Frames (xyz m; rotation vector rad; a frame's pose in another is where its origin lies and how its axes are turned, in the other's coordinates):
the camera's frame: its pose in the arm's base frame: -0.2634 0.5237 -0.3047 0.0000 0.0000 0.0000
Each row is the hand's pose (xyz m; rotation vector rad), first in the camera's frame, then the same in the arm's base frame.
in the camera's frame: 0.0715 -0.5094 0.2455 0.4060 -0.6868 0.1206
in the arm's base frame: -0.1919 0.0143 -0.0592 0.4060 -0.6868 0.1206
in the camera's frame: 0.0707 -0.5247 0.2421 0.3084 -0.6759 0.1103
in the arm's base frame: -0.1927 -0.0010 -0.0626 0.3084 -0.6759 0.1103
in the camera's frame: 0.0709 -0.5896 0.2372 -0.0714 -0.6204 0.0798
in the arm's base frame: -0.1925 -0.0659 -0.0675 -0.0714 -0.6204 0.0798
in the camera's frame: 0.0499 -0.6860 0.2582 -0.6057 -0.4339 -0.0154
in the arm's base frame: -0.2135 -0.1623 -0.0465 -0.6057 -0.4339 -0.0154
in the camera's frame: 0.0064 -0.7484 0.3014 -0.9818 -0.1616 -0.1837
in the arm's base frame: -0.2570 -0.2247 -0.0033 -0.9818 -0.1616 -0.1837
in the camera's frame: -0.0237 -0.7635 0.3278 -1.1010 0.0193 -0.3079
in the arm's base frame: -0.2871 -0.2398 0.0231 -1.1010 0.0193 -0.3079
